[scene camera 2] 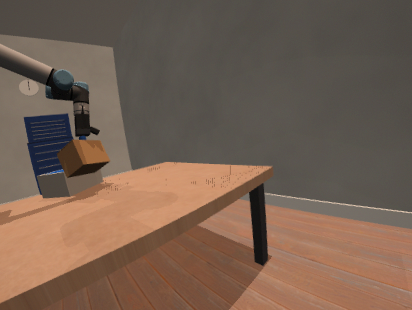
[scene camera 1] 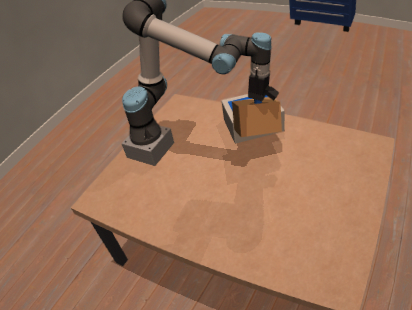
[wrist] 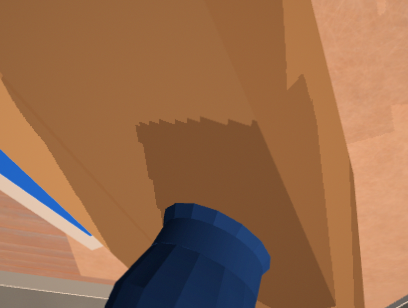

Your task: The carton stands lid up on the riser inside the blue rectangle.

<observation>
my suction cup: grips a brown carton [scene camera 1: 250,119]
</observation>
